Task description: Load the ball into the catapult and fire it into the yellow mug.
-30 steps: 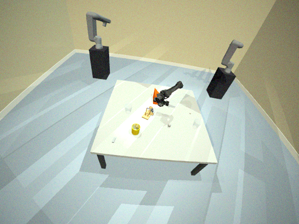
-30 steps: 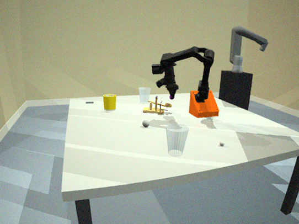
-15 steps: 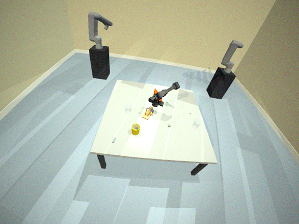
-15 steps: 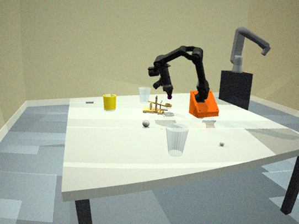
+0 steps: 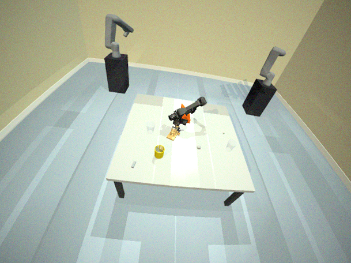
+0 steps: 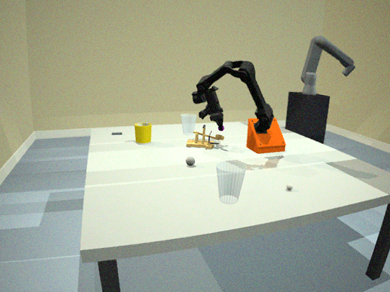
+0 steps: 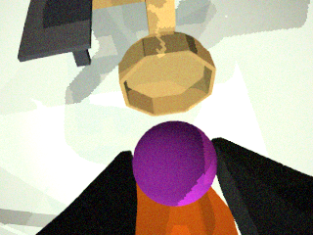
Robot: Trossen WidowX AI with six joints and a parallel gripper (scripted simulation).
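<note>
My gripper tip is now 60 mm short of the wooden catapult, 10 mm to the left of it and 40 mm above it. From my gripper tip the other things lie so: grey ball: 230 mm ahead, 230 mm to the left, 80 mm below; yellow mug: 380 mm ahead, 160 mm to the right, 70 mm below; purple ball: 10 mm above.
</note>
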